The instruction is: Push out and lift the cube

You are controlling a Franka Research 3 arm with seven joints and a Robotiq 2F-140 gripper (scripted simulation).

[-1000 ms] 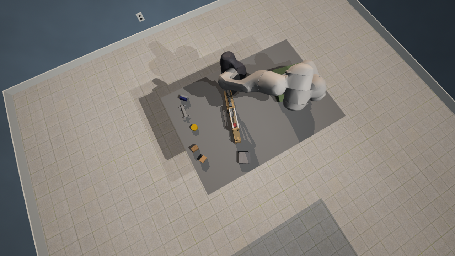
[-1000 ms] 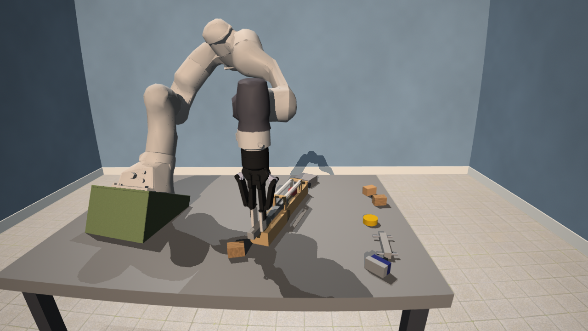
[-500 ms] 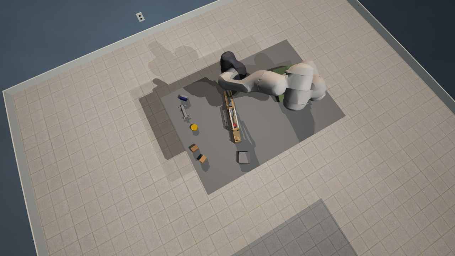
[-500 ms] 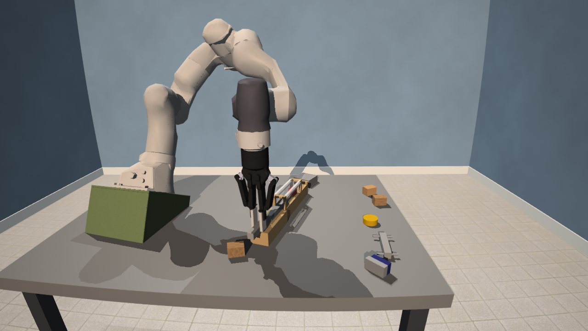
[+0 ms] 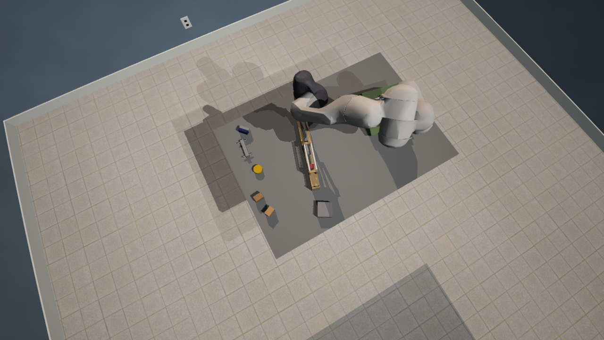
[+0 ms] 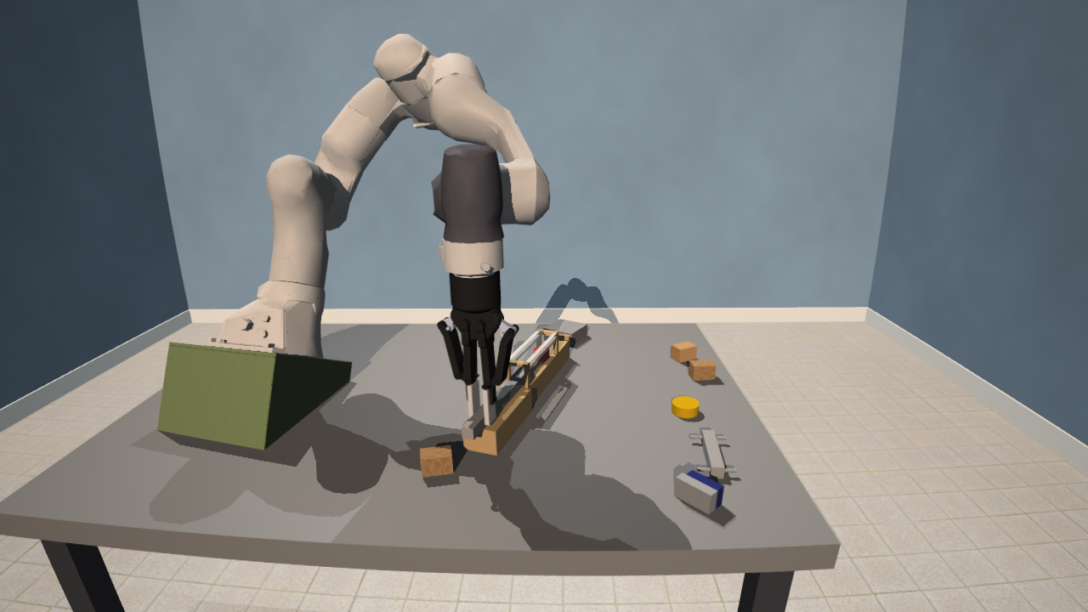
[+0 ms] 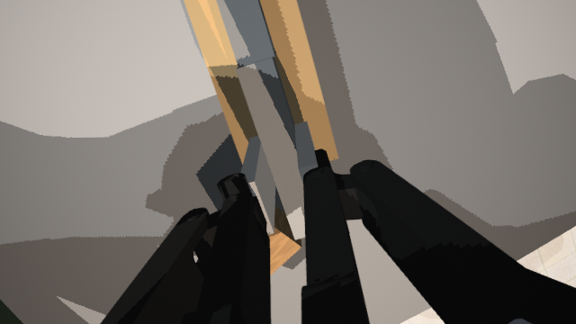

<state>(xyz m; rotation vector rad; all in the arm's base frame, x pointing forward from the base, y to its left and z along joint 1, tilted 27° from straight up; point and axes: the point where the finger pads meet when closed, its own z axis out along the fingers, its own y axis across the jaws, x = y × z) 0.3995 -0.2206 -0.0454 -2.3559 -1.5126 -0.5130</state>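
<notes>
My gripper is now 21 cm to the right of the long wooden channel, 9 cm short of it and 3 cm above it. The rest, counted from my hand: short grey bar (3 cm below); red cube (26 cm to the left, 11 cm ahead, 3 cm below); long grey bar (12 cm to the left, 5 cm ahead, 3 cm below).
</notes>
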